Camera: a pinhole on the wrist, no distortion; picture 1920 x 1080 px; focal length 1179.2 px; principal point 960.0 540.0 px. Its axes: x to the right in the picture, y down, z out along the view. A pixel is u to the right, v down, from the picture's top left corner.
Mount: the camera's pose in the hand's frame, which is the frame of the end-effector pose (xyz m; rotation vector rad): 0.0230 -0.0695 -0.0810 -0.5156 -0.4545 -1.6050
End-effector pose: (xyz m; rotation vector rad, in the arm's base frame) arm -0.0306 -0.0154 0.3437 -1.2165 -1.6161 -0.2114
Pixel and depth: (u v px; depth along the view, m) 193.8 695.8 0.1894
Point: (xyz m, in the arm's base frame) 0.0792 0.0911 0.3405
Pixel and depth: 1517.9 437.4 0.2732
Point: -0.1777 0.1233 0.2626
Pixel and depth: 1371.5 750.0 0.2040
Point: -0.1156 0.1004 0.3486
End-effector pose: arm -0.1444 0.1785 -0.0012 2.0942 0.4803 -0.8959
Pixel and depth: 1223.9 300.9 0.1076
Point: -0.1644 0.1778 -0.0283
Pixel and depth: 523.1 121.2 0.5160
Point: -0.0861 -0.2540 0.1876
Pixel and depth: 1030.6 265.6 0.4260
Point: -0.2054 -0.1463 -0.0030
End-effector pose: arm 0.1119 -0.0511 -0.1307 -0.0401 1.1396 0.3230
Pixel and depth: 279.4 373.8 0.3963
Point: 0.1193 0.3051 -0.0449
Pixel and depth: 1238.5 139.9 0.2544
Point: 0.2268 0.0022 -0.0113
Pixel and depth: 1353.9 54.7 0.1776
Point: 0.1860 -0.0507 -0.0516
